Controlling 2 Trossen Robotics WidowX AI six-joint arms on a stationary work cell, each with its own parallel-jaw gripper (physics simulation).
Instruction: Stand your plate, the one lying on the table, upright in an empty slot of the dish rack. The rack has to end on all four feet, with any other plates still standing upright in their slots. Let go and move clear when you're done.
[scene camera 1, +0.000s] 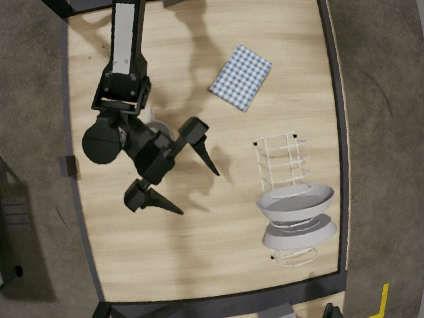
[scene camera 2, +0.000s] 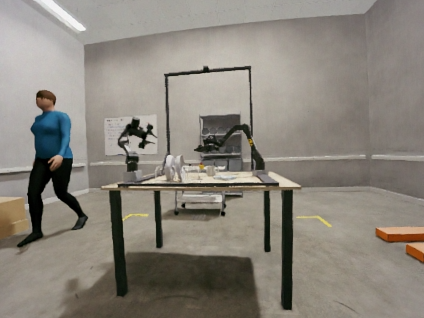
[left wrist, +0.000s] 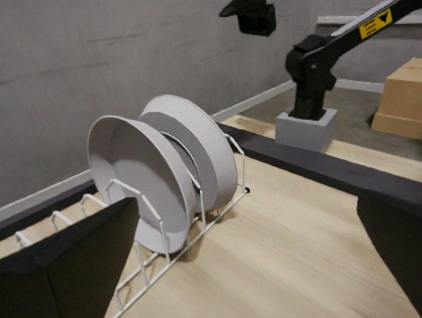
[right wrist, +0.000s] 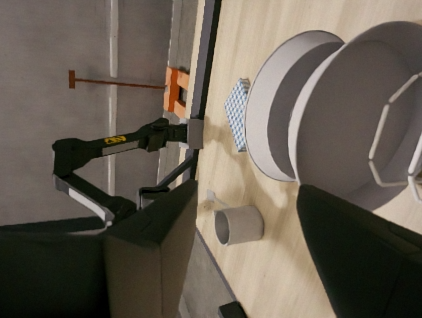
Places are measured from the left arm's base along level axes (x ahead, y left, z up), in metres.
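Pixels of known places: left gripper, fingertip midpoint: (scene camera 1: 200, 195) (scene camera 2: 196, 150) (left wrist: 245, 203); right gripper, fingertip midpoint: (scene camera 1: 332, 304) (scene camera 2: 156, 140) (left wrist: 218, 0) (right wrist: 247, 193); left arm's base, origin of the base link: (scene camera 2: 260, 169) (right wrist: 183, 133); right arm's base, origin of the base link: (scene camera 2: 132, 171) (left wrist: 307, 113).
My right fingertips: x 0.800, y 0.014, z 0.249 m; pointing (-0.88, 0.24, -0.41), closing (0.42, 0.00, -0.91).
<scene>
For each thing: its middle in the pictures, then the offset to it from my right fingertips.
- white wire dish rack, body centre: (right wrist: 351, 119) (left wrist: 155, 204) (scene camera 1: 291, 204) (scene camera 2: 178, 173) dx -0.153, dy +0.038, dz -0.244 m
- upper plate, body centre: (right wrist: 314, 115) (left wrist: 141, 184) (scene camera 1: 296, 201) (scene camera 2: 180, 167) dx -0.169, dy +0.041, dz -0.200 m
- lower plate, body centre: (right wrist: 365, 127) (left wrist: 178, 161) (scene camera 1: 299, 228) (scene camera 2: 171, 168) dx -0.101, dy +0.027, dz -0.200 m
- blue checked cloth, body centre: (right wrist: 242, 115) (scene camera 1: 241, 76) (scene camera 2: 224, 177) dx -0.489, dy +0.045, dz -0.289 m
- grey mug, body centre: (scene camera 1: 154, 131) (right wrist: 234, 221) (scene camera 2: 212, 170) dx -0.442, dy -0.201, dz -0.257 m
Two grey plates stand upright in slots of the white wire dish rack (scene camera 1: 275, 137) (left wrist: 164, 242) (right wrist: 379, 131): an upper plate (scene camera 1: 295, 206) (left wrist: 142, 170) (right wrist: 261, 117) and a lower plate (scene camera 1: 300, 235) (left wrist: 215, 150) (right wrist: 345, 125), as seen in scene camera 1. They lean slightly and stand apart at their rims. The rack looks level; its fourth foot is hidden in scene camera 1. My left gripper (scene camera 1: 200, 194) (left wrist: 245, 203) is open and empty, left of the rack in scene camera 1. My right gripper (scene camera 2: 154, 140) (right wrist: 247, 193) is partly open and empty, raised clear of the plates.
A blue checked cloth (scene camera 1: 241, 77) (right wrist: 237, 115) lies above the rack in scene camera 1. A grey mug (scene camera 1: 163, 128) (right wrist: 245, 225) stands partly beneath the left arm. Dark rails edge the table. A person (scene camera 2: 52, 130) is at the left of scene camera 2.
</scene>
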